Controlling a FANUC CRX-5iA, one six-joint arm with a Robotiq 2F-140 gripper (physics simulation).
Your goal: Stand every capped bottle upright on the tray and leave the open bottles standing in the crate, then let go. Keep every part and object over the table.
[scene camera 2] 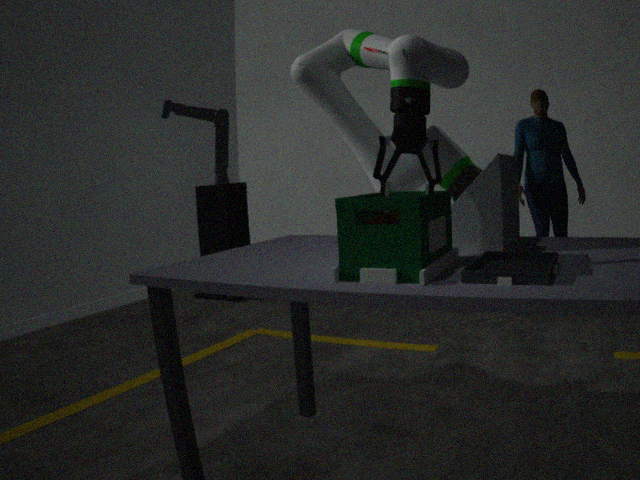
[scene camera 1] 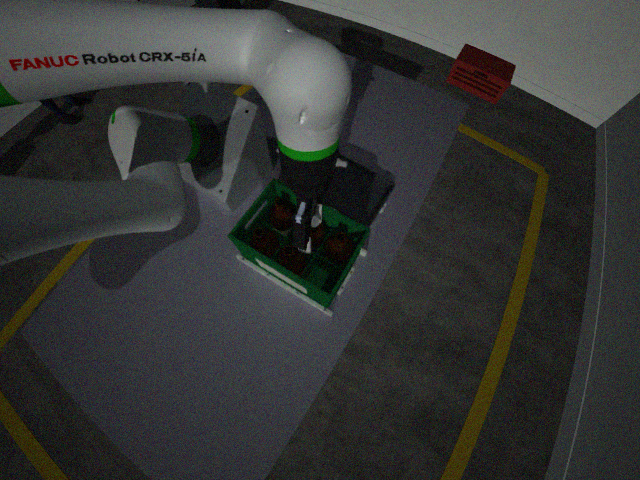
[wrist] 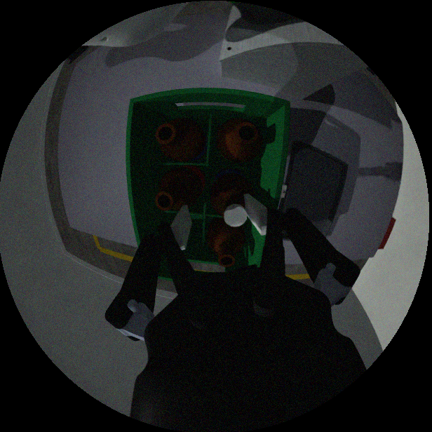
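Seen in the pictures: gripper, fingertip midpoint: (scene camera 1: 310, 236); arm's base, origin of the base link: (scene camera 2: 474, 192) (scene camera 1: 201, 141).
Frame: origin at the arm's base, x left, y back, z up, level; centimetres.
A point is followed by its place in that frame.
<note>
The green crate (scene camera 1: 248, 250) @[x -21.1, y -32.6, z 0.6 cm] (scene camera 2: 382, 242) @[x -11.8, y -54.4, z -7.5 cm] (wrist: 131, 165) stands on the table and holds several brown bottles. A bottle with a white cap (wrist: 235, 215) stands in the middle row, on the tray side. Open bottles with bare ring mouths stand around it: two in the far row (wrist: 185, 142) (wrist: 236, 144), one beside it (wrist: 184, 182) and one nearer the wrist (wrist: 224, 239). My gripper (scene camera 1: 310, 229) @[x -10.0, y -42.4, z -2.8 cm] (scene camera 2: 407, 191) (wrist: 216, 208) is open and points down at crate-rim height. In the wrist view the cap shows between the fingers, closer to the right one. The fingers hide part of the crate.
The dark, low tray (scene camera 1: 351, 186) @[x 16.9, y -42.7, z -15.3 cm] (scene camera 2: 509, 266) @[x 13.9, y -38.3, z -15.3 cm] (wrist: 320, 185) lies beside the crate, with no bottle visible on it. White stops edge the crate's base. A red box (scene camera 1: 480, 72) lies beyond the table. A person (scene camera 2: 542, 155) and another arm on a black pedestal (scene camera 2: 222, 217) stand behind.
</note>
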